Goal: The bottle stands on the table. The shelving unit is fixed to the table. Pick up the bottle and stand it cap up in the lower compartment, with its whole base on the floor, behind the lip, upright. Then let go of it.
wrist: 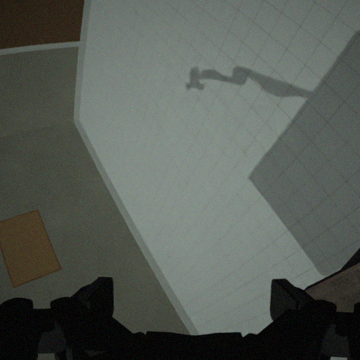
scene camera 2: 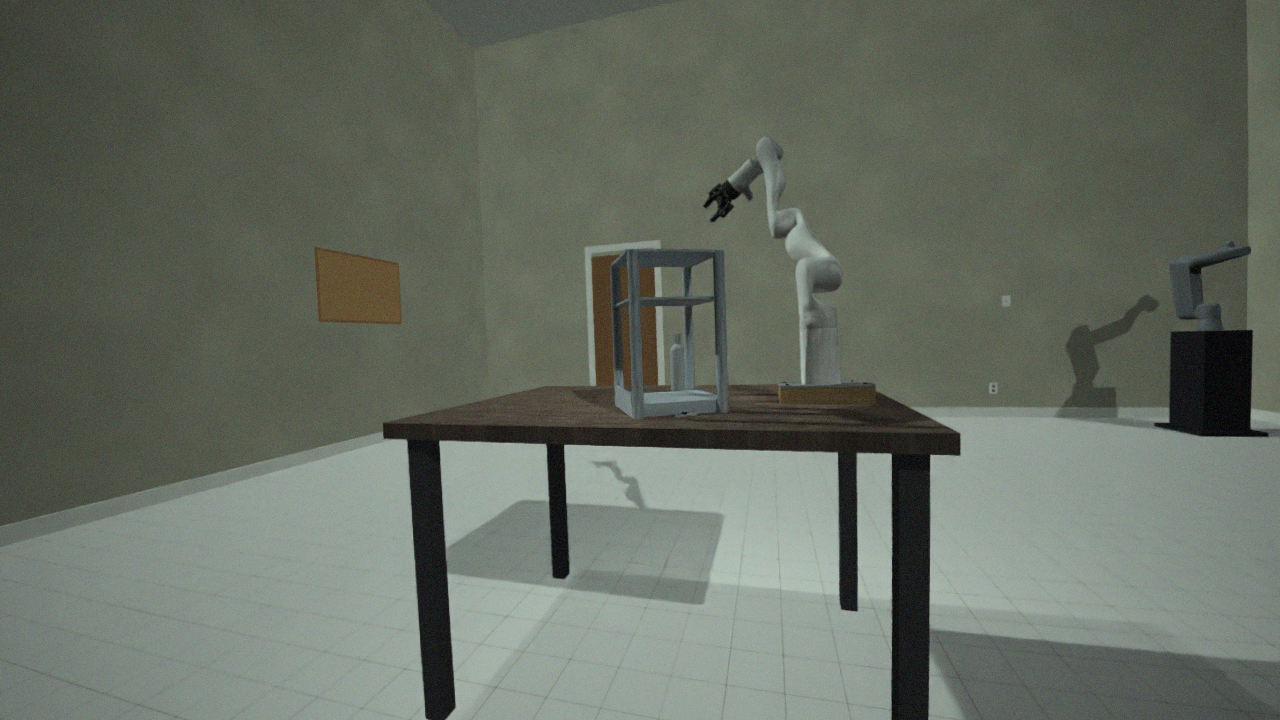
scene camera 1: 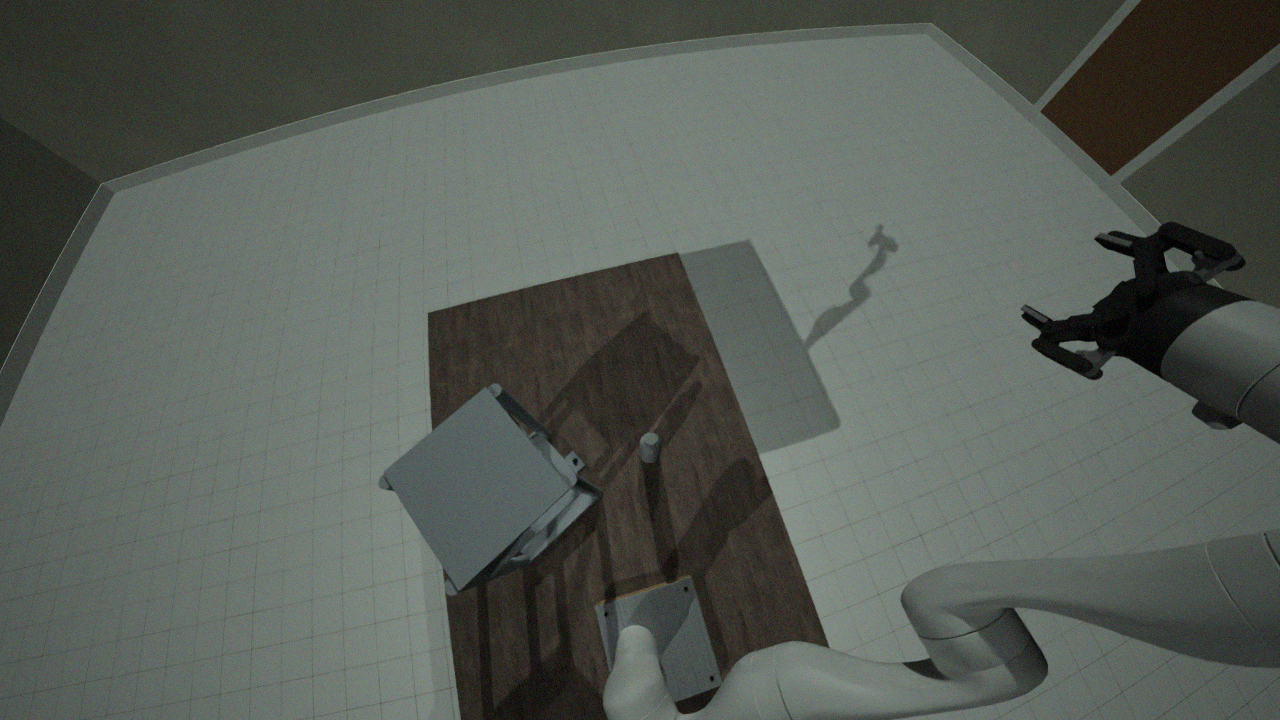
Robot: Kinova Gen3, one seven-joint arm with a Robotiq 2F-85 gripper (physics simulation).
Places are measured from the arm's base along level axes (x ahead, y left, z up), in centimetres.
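Pixels of known places: gripper, fingertip midpoint: (scene camera 2: 707,213) (scene camera 1: 1062,276); arm's base at its link origin: (scene camera 2: 820,383) (scene camera 1: 635,649).
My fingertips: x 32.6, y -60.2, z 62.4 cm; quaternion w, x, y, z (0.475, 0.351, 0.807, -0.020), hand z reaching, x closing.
Ahead of a thing's pixels: the offset from my fingertips to its top centre. Level surfaces: height alone.
The pale grey bottle @[dx +6.9, dy +43.9, dz -47.7 cm] (scene camera 1: 649,447) (scene camera 2: 677,362) stands upright, cap up, on the brown table @[dz -66.6 cm] (scene camera 1: 572,304) (scene camera 2: 501,418). In the scene camera 2 view it shows through the frame of the grey shelving unit @[dx +5.5, dy +73.9, dz -29.2 cm] (scene camera 1: 483,483) (scene camera 2: 636,331), which it stands outside of. The unit has corner posts, a top board, a middle shelf and a low floor with a lip. In the scene camera 1 view its top board hides most of the inside. My gripper (scene camera 1: 1074,277) (scene camera 2: 710,211) (wrist: 191,297) is open and empty, high above the table and far from the bottle. The bottle does not show in the wrist view.
The arm rises from a base plate (scene camera 1: 698,631) (scene camera 2: 827,394) on the table, to the right of the shelving unit in the scene camera 2 view. Another robot arm on a black pedestal (scene camera 2: 1210,385) is far off at the right. A table corner (wrist: 342,287) shows in the wrist view.
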